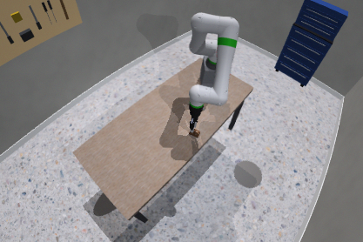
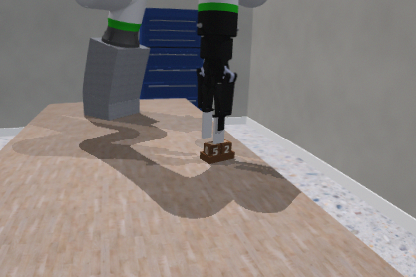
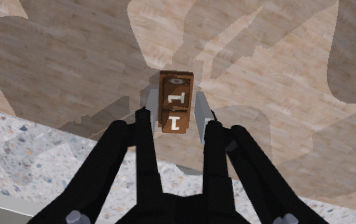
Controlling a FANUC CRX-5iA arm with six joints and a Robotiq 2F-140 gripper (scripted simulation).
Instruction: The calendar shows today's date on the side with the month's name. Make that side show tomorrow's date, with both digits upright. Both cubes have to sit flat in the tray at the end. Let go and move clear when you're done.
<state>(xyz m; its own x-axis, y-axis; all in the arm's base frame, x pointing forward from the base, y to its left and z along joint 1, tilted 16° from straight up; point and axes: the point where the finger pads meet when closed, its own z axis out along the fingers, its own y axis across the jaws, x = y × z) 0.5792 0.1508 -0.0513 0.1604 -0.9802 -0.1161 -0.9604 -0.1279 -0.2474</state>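
The brown calendar tray is 7 cm below my hand and 2 cm to the left of it.
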